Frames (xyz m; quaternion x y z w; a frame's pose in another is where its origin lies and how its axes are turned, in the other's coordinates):
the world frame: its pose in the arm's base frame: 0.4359 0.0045 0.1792 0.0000 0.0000 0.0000 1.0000
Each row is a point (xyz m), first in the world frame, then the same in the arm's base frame.
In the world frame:
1: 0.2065 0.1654 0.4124
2: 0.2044 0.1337 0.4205
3: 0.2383 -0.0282 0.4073
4: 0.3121 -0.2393 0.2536
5: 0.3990 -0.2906 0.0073
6: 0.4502 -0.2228 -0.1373
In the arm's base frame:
1: 0.6424 0.1699 0.5916
2: 0.6403 0.1382 0.5997
3: 0.6742 -0.0237 0.5865
4: 0.7480 -0.2348 0.4328
5: 0.8349 -0.2861 0.1865
6: 0.8861 -0.2183 0.0419

